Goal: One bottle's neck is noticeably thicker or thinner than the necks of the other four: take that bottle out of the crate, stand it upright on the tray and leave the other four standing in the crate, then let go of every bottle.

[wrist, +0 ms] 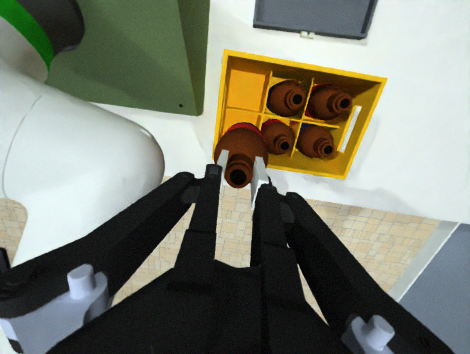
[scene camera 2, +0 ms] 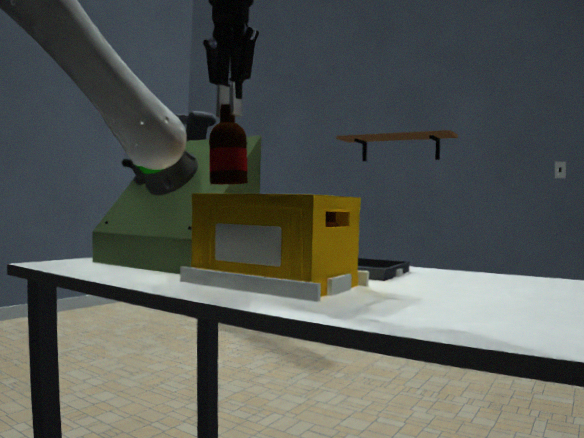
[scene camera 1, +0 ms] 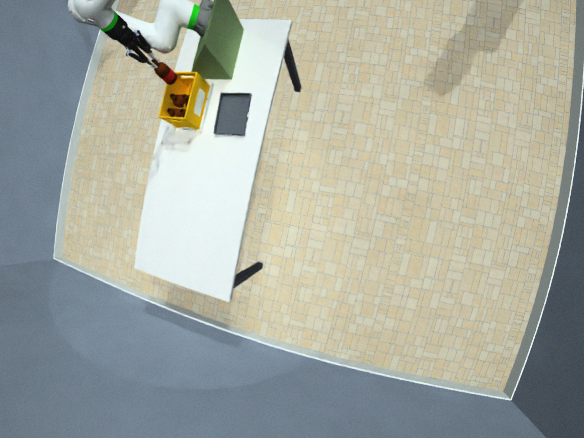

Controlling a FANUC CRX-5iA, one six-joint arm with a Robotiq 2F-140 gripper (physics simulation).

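Pixels of known places: gripper, between the fingertips: (wrist: 240, 164) (scene camera 2: 229, 116) (scene camera 1: 156, 64); arm's base, origin of its link: (scene camera 2: 173, 175) (scene camera 1: 206, 23).
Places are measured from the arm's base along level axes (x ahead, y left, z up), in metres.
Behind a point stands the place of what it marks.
Observation:
My gripper (scene camera 1: 153, 62) {z 0.103, x 0.325, y -0.115 m} (scene camera 2: 229, 107) {z 0.103, x 0.325, y -0.115 m} (wrist: 240, 164) {z 0.103, x 0.325, y -0.115 m} is shut on the neck of a brown bottle with a red label (scene camera 1: 165, 72) {z 0.058, x 0.343, y -0.085 m} (scene camera 2: 228, 155) {z 0.021, x 0.358, y -0.144 m} (wrist: 242, 142) {z 0.081, x 0.323, y -0.094 m}. The bottle hangs upright, its base above the rim of the yellow crate (scene camera 2: 336, 255) {z -0.160, x 0.546, y -0.049 m} (wrist: 305, 66) {z -0.052, x 0.397, y 0.026 m}, over the lower left corner in the wrist view. Two brown bottles (wrist: 286, 98) {z -0.077, x 0.391, y -0.026 m} (wrist: 330, 101) {z -0.085, x 0.475, y -0.008 m} stand in the crate's tray-side row and two more (wrist: 277, 137) {z -0.087, x 0.403, y -0.100 m} (wrist: 316, 141) {z -0.094, x 0.487, y -0.086 m} in the other row. The tray-side left compartment is empty. The dark grey tray (scene camera 1: 233, 114) {z -0.222, x 0.404, y 0.221 m} (scene camera 2: 385, 270) {z -0.205, x 0.542, y 0.148 m} (wrist: 315, 15) {z -0.222, x 0.424, y 0.158 m} holds no bottle.
The green robot base (scene camera 1: 220, 50) {z -0.038, x 0.127, y 0.119 m} (scene camera 2: 145, 245) {z -0.172, x 0.075, y -0.134 m} (wrist: 135, 60) {z -0.059, x 0.124, y -0.039 m} stands beside the crate's left end in the wrist view. Low grey strips (scene camera 2: 250, 284) {z -0.213, x 0.441, y -0.163 m} edge the crate on the white table (scene camera 1: 195, 210) {z -0.228, x 1.008, y 0.169 m}. A brown wall shelf (scene camera 2: 397, 136) is in the background.

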